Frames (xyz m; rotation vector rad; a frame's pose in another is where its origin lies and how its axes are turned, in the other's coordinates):
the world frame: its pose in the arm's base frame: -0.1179 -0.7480 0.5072 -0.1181 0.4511 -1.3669
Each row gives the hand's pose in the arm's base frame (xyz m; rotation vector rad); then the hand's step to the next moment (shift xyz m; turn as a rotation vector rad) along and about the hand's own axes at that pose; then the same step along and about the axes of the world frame.
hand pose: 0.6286 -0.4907 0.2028 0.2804 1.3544 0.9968
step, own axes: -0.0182 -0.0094 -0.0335 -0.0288 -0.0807 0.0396
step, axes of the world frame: 0.0271 -0.0277 -0.0060 0.0674 0.0647 0.0134
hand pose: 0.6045 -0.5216 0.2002 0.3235 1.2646 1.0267
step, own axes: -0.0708 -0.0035 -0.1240 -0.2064 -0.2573 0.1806
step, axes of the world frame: 0.0785 -0.1174 -0.0214 0.2693 0.2101 0.1574
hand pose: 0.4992 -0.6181 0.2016 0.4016 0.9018 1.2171
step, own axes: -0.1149 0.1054 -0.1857 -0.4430 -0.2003 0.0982
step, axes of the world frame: 0.0719 -0.2239 -0.0590 0.4415 0.0313 0.2239
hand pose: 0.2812 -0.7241 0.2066 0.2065 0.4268 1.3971
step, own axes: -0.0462 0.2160 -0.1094 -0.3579 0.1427 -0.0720
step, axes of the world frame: -0.0111 -0.2267 -0.0962 0.2825 -0.2701 0.0296
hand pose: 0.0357 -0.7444 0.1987 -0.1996 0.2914 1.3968
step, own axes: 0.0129 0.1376 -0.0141 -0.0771 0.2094 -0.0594
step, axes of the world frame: -0.0440 -0.1128 -0.0680 0.0304 -0.2075 -0.0967
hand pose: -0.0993 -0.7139 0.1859 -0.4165 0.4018 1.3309
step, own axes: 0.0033 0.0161 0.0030 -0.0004 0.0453 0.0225
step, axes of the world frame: -0.0090 -0.0122 -0.0070 -0.0286 -0.0414 -0.0046
